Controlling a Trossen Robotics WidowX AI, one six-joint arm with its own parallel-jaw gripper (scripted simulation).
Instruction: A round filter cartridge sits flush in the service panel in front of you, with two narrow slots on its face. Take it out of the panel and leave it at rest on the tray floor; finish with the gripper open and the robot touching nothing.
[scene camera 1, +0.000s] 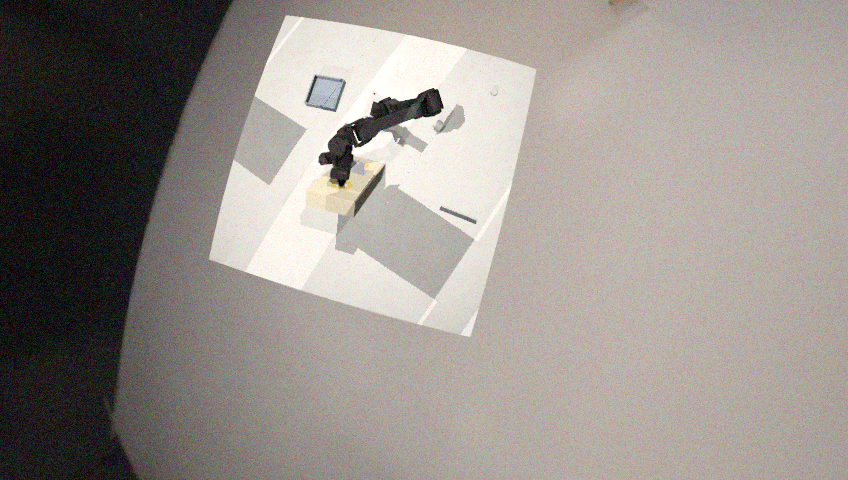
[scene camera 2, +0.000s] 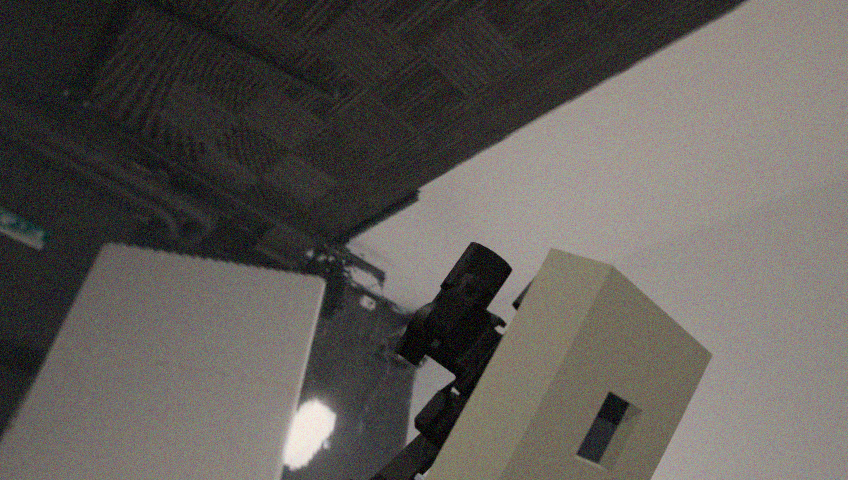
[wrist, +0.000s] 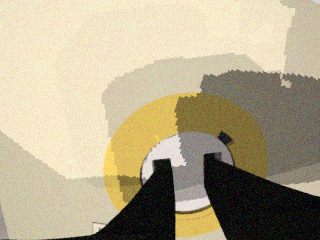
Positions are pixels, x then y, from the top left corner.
Scene:
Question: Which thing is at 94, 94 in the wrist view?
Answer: A beige service panel.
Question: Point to the gripper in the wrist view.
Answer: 185, 165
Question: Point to a beige service panel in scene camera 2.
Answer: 590, 371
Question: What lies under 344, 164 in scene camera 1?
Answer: The gripper.

